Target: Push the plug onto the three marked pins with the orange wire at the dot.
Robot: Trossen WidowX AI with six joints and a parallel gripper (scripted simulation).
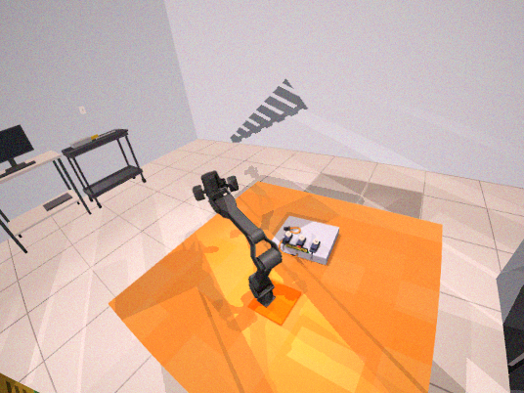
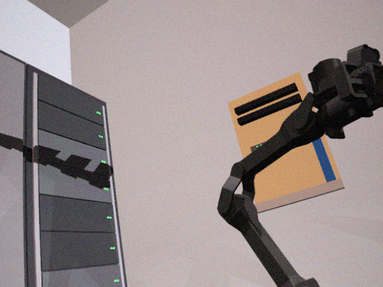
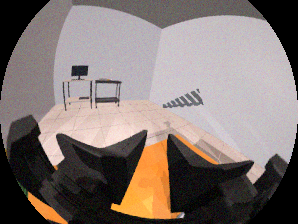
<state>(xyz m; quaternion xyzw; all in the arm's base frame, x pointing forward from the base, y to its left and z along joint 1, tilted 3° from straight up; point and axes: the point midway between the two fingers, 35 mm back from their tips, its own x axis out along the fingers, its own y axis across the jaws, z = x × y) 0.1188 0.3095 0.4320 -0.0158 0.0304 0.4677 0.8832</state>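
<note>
Right now the holder is 31 cm ahead of my gripper tip, 28 cm to the right of it and 40 cm below it.
</note>
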